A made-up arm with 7 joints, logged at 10 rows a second.
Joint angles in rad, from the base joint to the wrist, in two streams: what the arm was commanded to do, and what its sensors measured. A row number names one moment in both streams.
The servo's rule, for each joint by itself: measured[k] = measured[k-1] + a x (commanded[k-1-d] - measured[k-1]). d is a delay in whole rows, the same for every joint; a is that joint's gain. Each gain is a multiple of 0.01, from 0.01 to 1. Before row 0 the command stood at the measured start. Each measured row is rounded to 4 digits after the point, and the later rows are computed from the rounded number. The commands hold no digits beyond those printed.
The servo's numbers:
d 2
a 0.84 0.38 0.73 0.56 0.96 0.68 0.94
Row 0, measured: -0.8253, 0.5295, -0.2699, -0.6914, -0.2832, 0.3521, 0.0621
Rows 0 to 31, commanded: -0.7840, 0.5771, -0.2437, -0.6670, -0.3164, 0.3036, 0.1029; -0.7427, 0.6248, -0.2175, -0.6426, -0.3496, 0.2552, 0.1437; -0.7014, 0.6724, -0.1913, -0.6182, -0.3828, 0.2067, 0.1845; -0.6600, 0.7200, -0.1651, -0.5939, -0.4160, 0.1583, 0.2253; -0.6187, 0.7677, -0.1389, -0.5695, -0.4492, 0.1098, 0.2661; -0.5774, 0.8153, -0.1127, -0.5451, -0.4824, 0.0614, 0.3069; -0.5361, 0.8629, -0.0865, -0.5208, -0.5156, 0.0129, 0.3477; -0.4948, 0.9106, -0.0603, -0.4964, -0.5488, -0.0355, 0.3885; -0.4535, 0.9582, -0.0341, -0.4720, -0.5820, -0.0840, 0.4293; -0.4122, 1.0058, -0.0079, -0.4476, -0.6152, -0.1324, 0.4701; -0.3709, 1.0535, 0.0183, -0.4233, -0.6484, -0.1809, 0.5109; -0.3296, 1.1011, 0.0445, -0.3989, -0.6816, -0.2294, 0.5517; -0.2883, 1.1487, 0.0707, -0.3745, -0.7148, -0.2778, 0.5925; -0.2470, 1.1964, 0.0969, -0.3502, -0.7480, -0.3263, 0.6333; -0.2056, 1.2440, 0.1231, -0.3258, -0.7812, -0.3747, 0.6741; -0.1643, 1.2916, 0.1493, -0.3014, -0.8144, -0.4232, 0.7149; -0.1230, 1.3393, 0.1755, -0.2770, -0.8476, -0.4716, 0.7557; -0.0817, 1.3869, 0.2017, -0.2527, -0.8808, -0.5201, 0.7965; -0.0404, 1.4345, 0.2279, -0.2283, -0.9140, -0.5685, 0.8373; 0.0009, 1.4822, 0.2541, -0.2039, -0.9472, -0.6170, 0.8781; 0.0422, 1.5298, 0.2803, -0.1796, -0.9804, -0.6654, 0.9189; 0.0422, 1.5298, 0.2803, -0.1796, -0.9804, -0.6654, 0.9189; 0.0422, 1.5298, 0.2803, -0.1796, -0.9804, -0.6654, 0.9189; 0.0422, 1.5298, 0.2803, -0.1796, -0.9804, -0.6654, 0.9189; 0.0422, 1.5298, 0.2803, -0.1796, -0.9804, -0.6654, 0.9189; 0.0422, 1.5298, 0.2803, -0.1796, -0.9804, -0.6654, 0.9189; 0.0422, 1.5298, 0.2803, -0.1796, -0.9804, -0.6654, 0.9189; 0.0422, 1.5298, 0.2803, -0.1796, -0.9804, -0.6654, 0.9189; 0.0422, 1.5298, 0.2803, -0.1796, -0.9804, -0.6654, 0.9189; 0.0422, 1.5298, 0.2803, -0.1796, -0.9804, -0.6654, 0.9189; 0.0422, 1.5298, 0.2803, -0.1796, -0.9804, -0.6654, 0.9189; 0.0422, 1.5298, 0.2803, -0.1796, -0.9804, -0.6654, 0.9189
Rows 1 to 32, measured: -0.8253, 0.5295, -0.2699, -0.6914, -0.2832, 0.3521, 0.0621; -0.8253, 0.5295, -0.2699, -0.6914, -0.2832, 0.3521, 0.0621; -0.7906, 0.5476, -0.2508, -0.6777, -0.3151, 0.3191, 0.1005; -0.7504, 0.5769, -0.2265, -0.6580, -0.3482, 0.2756, 0.1411; -0.7092, 0.6132, -0.2008, -0.6357, -0.3814, 0.2287, 0.1819; -0.6679, 0.6538, -0.1747, -0.6123, -0.4146, 0.1808, 0.2227; -0.6266, 0.6971, -0.1486, -0.5883, -0.4478, 0.1325, 0.2635; -0.5853, 0.7420, -0.1224, -0.5641, -0.4810, 0.0842, 0.3043; -0.5440, 0.7879, -0.0962, -0.5399, -0.5142, 0.0357, 0.3451; -0.5027, 0.8345, -0.0700, -0.5155, -0.5474, -0.0127, 0.3859; -0.4614, 0.8815, -0.0438, -0.4911, -0.5806, -0.0612, 0.4267; -0.4201, 0.9287, -0.0176, -0.4667, -0.6138, -0.1096, 0.4675; -0.3788, 0.9761, 0.0086, -0.4424, -0.6470, -0.1581, 0.5083; -0.3375, 1.0236, 0.0348, -0.4180, -0.6802, -0.2066, 0.5491; -0.2962, 1.0711, 0.0610, -0.3936, -0.7134, -0.2550, 0.5899; -0.2549, 1.1187, 0.0872, -0.3693, -0.7466, -0.3035, 0.6307; -0.2135, 1.1663, 0.1134, -0.3449, -0.7798, -0.3519, 0.6715; -0.1722, 1.2139, 0.1396, -0.3205, -0.8130, -0.4004, 0.7123; -0.1309, 1.2616, 0.1658, -0.2961, -0.8462, -0.4488, 0.7531; -0.0896, 1.3092, 0.1920, -0.2718, -0.8794, -0.4973, 0.7939; -0.0483, 1.3568, 0.2182, -0.2474, -0.9126, -0.5457, 0.8347; -0.0070, 1.4045, 0.2444, -0.2230, -0.9458, -0.5942, 0.8755; 0.0343, 1.4521, 0.2706, -0.1987, -0.9790, -0.6426, 0.9163; 0.0409, 1.4816, 0.2777, -0.1880, -0.9803, -0.6581, 0.9187; 0.0420, 1.4999, 0.2796, -0.1833, -0.9804, -0.6631, 0.9189; 0.0422, 1.5113, 0.2801, -0.1812, -0.9804, -0.6647, 0.9189; 0.0422, 1.5183, 0.2802, -0.1803, -0.9804, -0.6652, 0.9189; 0.0422, 1.5227, 0.2803, -0.1799, -0.9804, -0.6653, 0.9189; 0.0422, 1.5254, 0.2803, -0.1797, -0.9804, -0.6654, 0.9189; 0.0422, 1.5271, 0.2803, -0.1796, -0.9804, -0.6654, 0.9189; 0.0422, 1.5281, 0.2803, -0.1796, -0.9804, -0.6654, 0.9189; 0.0422, 1.5287, 0.2803, -0.1796, -0.9804, -0.6654, 0.9189
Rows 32 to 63, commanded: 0.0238, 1.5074, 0.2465, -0.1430, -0.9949, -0.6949, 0.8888; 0.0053, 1.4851, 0.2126, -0.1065, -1.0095, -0.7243, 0.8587; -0.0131, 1.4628, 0.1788, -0.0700, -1.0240, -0.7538, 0.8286; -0.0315, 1.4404, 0.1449, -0.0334, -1.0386, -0.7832, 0.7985; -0.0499, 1.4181, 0.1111, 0.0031, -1.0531, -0.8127, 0.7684; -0.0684, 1.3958, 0.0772, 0.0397, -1.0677, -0.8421, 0.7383; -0.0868, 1.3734, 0.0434, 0.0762, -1.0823, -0.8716, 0.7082; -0.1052, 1.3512, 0.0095, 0.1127, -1.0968, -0.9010, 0.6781; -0.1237, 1.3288, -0.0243, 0.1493, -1.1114, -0.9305, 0.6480; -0.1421, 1.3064, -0.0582, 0.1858, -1.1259, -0.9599, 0.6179; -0.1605, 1.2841, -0.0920, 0.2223, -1.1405, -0.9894, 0.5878; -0.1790, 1.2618, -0.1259, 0.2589, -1.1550, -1.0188, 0.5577; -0.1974, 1.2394, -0.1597, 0.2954, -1.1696, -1.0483, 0.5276; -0.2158, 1.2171, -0.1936, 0.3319, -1.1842, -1.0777, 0.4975; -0.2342, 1.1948, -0.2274, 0.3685, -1.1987, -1.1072, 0.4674; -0.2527, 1.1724, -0.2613, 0.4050, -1.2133, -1.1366, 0.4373; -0.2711, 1.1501, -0.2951, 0.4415, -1.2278, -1.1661, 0.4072; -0.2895, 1.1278, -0.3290, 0.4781, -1.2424, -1.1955, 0.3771; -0.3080, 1.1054, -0.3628, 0.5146, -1.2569, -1.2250, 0.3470; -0.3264, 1.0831, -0.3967, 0.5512, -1.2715, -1.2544, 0.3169; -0.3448, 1.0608, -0.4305, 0.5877, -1.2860, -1.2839, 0.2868; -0.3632, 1.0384, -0.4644, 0.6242, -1.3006, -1.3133, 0.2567; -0.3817, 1.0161, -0.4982, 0.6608, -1.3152, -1.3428, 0.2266; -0.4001, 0.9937, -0.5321, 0.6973, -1.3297, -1.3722, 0.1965; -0.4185, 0.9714, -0.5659, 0.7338, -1.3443, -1.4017, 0.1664; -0.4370, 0.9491, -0.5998, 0.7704, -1.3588, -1.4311, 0.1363; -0.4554, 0.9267, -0.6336, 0.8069, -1.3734, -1.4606, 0.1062; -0.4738, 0.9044, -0.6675, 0.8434, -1.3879, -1.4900, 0.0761; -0.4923, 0.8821, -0.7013, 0.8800, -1.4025, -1.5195, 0.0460; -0.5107, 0.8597, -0.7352, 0.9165, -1.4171, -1.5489, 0.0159; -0.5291, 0.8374, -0.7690, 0.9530, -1.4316, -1.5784, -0.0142; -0.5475, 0.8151, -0.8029, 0.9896, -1.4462, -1.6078, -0.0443
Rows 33 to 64, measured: 0.0422, 1.5291, 0.2803, -0.1796, -0.9804, -0.6654, 0.9189; 0.0422, 1.5294, 0.2803, -0.1796, -0.9804, -0.6654, 0.9189; 0.0267, 1.5210, 0.2556, -0.1591, -0.9943, -0.6855, 0.8906; 0.0087, 1.5074, 0.2242, -0.1296, -1.0089, -0.7119, 0.8606; -0.0096, 1.4905, 0.1911, -0.0962, -1.0234, -0.7404, 0.8305; -0.0280, 1.4715, 0.1574, -0.0610, -1.0380, -0.7695, 0.8004; -0.0464, 1.4512, 0.1236, -0.0251, -1.0525, -0.7989, 0.7703; -0.0649, 1.4301, 0.0897, 0.0112, -1.0671, -0.8283, 0.7402; -0.0833, 1.4086, 0.0559, 0.0476, -1.0817, -0.8577, 0.7101; -0.1017, 1.3868, 0.0220, 0.0841, -1.0962, -0.8871, 0.6800; -0.1202, 1.3648, -0.0118, 0.1206, -1.1108, -0.9166, 0.6499; -0.1386, 1.3426, -0.0457, 0.1571, -1.1253, -0.9460, 0.6198; -0.1570, 1.3204, -0.0795, 0.1936, -1.1399, -0.9755, 0.5897; -0.1755, 1.2981, -0.1134, 0.2302, -1.1544, -1.0049, 0.5596; -0.1939, 1.2758, -0.1472, 0.2667, -1.1690, -1.0344, 0.5295; -0.2123, 1.2535, -0.1811, 0.3032, -1.1836, -1.0638, 0.4994; -0.2307, 1.2312, -0.2149, 0.3398, -1.1981, -1.0933, 0.4693; -0.2492, 1.2089, -0.2488, 0.3763, -1.2127, -1.1227, 0.4392; -0.2676, 1.1866, -0.2826, 0.4128, -1.2272, -1.1522, 0.4091; -0.2860, 1.1643, -0.3165, 0.4494, -1.2418, -1.1816, 0.3790; -0.3045, 1.1419, -0.3503, 0.4859, -1.2563, -1.2111, 0.3489; -0.3229, 1.1196, -0.3842, 0.5225, -1.2709, -1.2405, 0.3188; -0.3413, 1.0973, -0.4180, 0.5590, -1.2854, -1.2700, 0.2887; -0.3597, 1.0749, -0.4519, 0.5955, -1.3000, -1.2994, 0.2586; -0.3782, 1.0526, -0.4857, 0.6321, -1.3146, -1.3289, 0.2285; -0.3966, 1.0302, -0.5196, 0.6686, -1.3291, -1.3583, 0.1984; -0.4150, 1.0079, -0.5534, 0.7051, -1.3437, -1.3878, 0.1683; -0.4335, 0.9856, -0.5873, 0.7417, -1.3582, -1.4172, 0.1382; -0.4519, 0.9632, -0.6211, 0.7782, -1.3728, -1.4467, 0.1081; -0.4703, 0.9409, -0.6550, 0.8147, -1.3873, -1.4761, 0.0780; -0.4888, 0.9186, -0.6888, 0.8513, -1.4019, -1.5056, 0.0479; -0.5072, 0.8962, -0.7227, 0.8878, -1.4165, -1.5350, 0.0178
